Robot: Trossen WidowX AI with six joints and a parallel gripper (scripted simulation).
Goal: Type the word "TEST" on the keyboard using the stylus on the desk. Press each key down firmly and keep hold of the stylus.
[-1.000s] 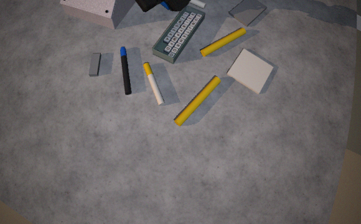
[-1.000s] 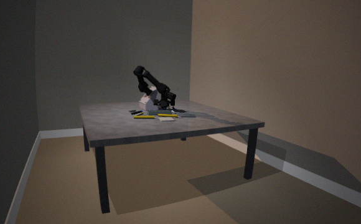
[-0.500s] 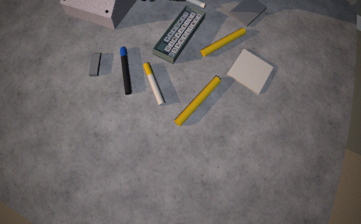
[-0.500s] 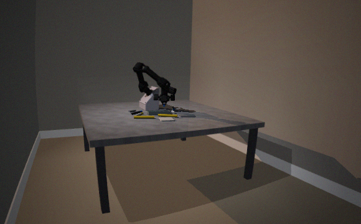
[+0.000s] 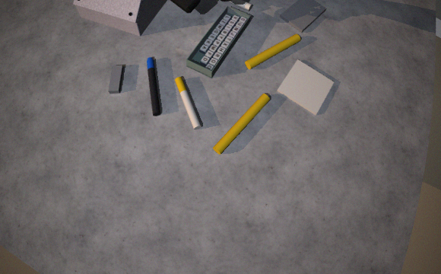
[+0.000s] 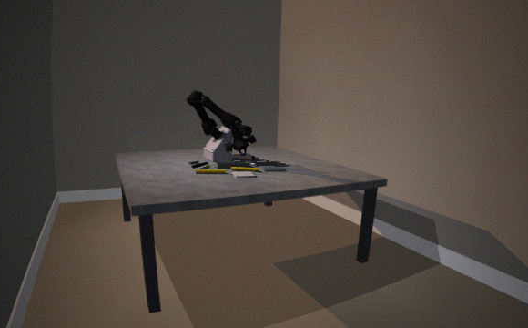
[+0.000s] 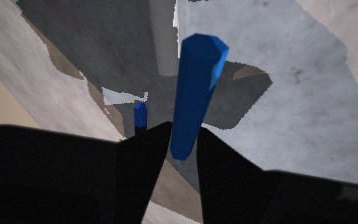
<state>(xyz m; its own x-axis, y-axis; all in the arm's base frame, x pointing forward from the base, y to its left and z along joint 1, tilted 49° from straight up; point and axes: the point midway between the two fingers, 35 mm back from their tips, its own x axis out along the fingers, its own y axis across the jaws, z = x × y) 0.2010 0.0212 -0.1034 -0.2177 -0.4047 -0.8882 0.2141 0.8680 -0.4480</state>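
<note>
Right now the T key is 120 mm ahead of my gripper tip, 100 mm to the right of it and 40 mm below it. From my gripper tip the other things lie so: blue stylus: 20 mm behind; then white cylinder: 70 mm ahead, 30 mm to the left, 40 mm below; then grey pad: 240 mm ahead, 90 mm to the left, 50 mm below.
</note>
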